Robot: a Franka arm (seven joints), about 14 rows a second.
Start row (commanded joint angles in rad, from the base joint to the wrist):
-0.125 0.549 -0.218 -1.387 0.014 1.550 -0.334
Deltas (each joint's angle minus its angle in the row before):
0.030 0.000 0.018 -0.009 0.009 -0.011 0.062
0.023 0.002 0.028 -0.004 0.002 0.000 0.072
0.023 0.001 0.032 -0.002 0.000 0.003 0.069
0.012 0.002 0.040 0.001 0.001 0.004 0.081
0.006 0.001 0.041 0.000 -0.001 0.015 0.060
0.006 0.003 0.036 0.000 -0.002 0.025 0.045
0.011 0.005 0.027 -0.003 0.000 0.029 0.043
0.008 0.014 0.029 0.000 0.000 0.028 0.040
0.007 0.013 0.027 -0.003 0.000 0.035 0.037
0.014 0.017 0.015 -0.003 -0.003 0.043 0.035
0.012 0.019 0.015 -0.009 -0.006 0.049 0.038
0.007 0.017 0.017 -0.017 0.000 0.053 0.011
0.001 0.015 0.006 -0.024 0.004 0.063 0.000
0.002 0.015 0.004 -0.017 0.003 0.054 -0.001
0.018 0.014 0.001 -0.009 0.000 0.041 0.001
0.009 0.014 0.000 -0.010 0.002 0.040 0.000
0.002 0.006 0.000 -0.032 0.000 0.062 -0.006
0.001 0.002 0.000 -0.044 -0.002 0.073 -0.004
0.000 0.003 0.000 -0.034 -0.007 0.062 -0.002
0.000 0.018 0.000 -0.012 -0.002 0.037 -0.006
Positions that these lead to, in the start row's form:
-0.095 0.549 -0.200 -1.396 0.023 1.539 -0.272
-0.072 0.551 -0.172 -1.400 0.025 1.539 -0.200
-0.049 0.552 -0.140 -1.402 0.025 1.542 -0.131
-0.037 0.554 -0.100 -1.401 0.026 1.546 -0.050
-0.031 0.555 -0.059 -1.401 0.025 1.561 0.010
-0.025 0.558 -0.023 -1.401 0.023 1.586 0.055
-0.014 0.563 0.004 -1.404 0.023 1.615 0.098
-0.006 0.577 0.033 -1.404 0.023 1.643 0.138
0.001 0.590 0.060 -1.407 0.023 1.678 0.175
0.015 0.607 0.075 -1.410 0.020 1.721 0.210
0.027 0.626 0.090 -1.419 0.014 1.770 0.248
0.034 0.643 0.107 -1.436 0.014 1.823 0.259
0.035 0.658 0.113 -1.460 0.018 1.886 0.259
0.037 0.673 0.117 -1.477 0.021 1.940 0.258
0.055 0.687 0.118 -1.486 0.021 1.981 0.259
0.064 0.701 0.118 -1.496 0.023 2.021 0.259
0.066 0.707 0.118 -1.528 0.023 2.083 0.253
0.067 0.709 0.118 -1.572 0.021 2.156 0.249
0.067 0.712 0.118 -1.606 0.014 2.218 0.247
0.067 0.730 0.118 -1.618 0.012 2.255 0.241

